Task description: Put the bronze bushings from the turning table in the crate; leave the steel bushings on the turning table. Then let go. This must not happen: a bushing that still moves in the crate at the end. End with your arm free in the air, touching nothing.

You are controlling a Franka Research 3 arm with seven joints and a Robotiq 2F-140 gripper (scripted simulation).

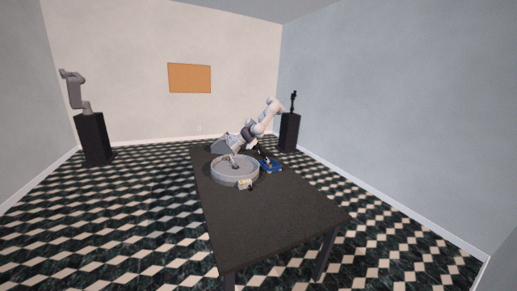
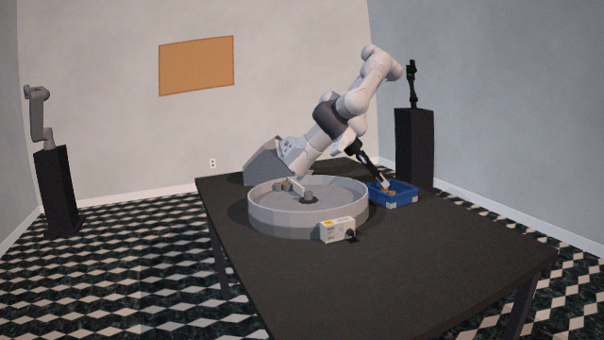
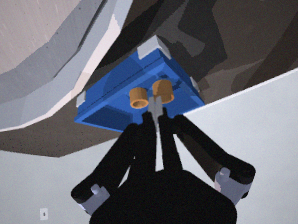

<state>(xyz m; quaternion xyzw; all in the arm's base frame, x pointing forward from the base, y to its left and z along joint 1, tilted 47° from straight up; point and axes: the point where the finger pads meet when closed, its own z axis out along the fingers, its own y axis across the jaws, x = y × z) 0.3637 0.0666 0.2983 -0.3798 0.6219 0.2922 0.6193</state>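
My gripper is now 50 mm above the blue crate, 40 mm short of it and 20 mm to the right of it. Round my hand: round grey turning table 330 mm to the right, 40 mm ahead, 20 mm below.
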